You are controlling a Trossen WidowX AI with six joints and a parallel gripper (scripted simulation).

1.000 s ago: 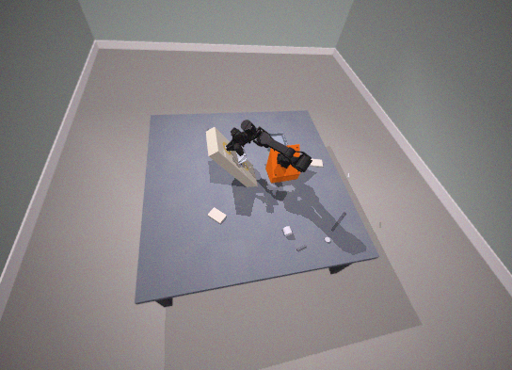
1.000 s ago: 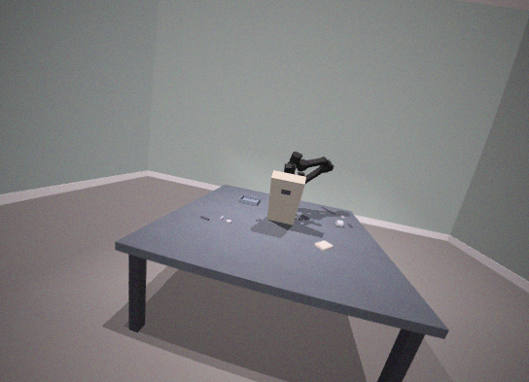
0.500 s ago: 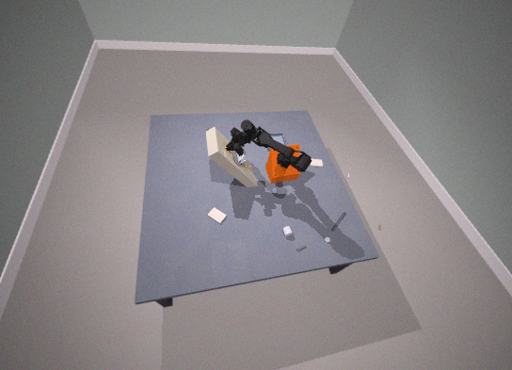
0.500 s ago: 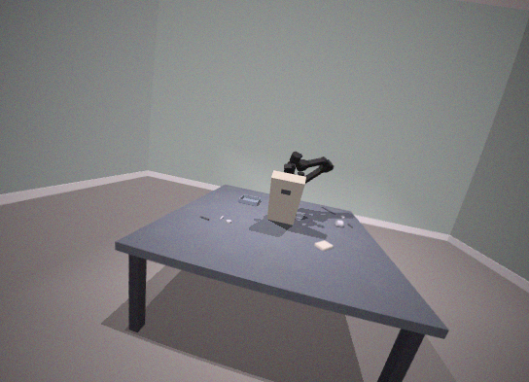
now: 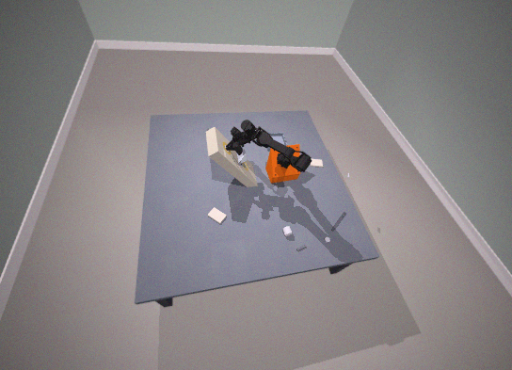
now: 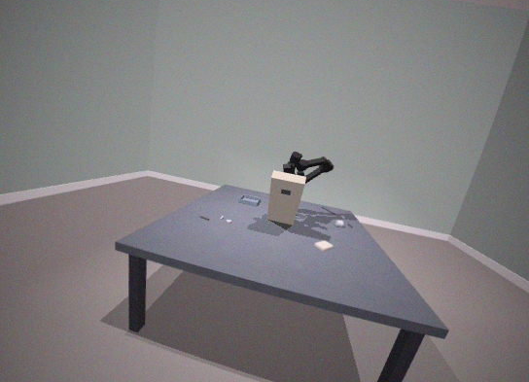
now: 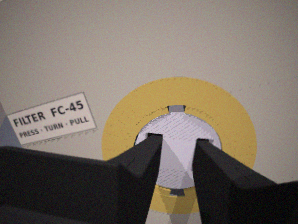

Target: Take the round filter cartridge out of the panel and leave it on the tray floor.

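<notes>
The white round filter cartridge lies 10 mm ahead of my gripper tip and 10 mm below it. From my gripper tip the other things lie so: shallow frame: 420 mm behind, 290 mm to the right, 270 mm below.
</notes>
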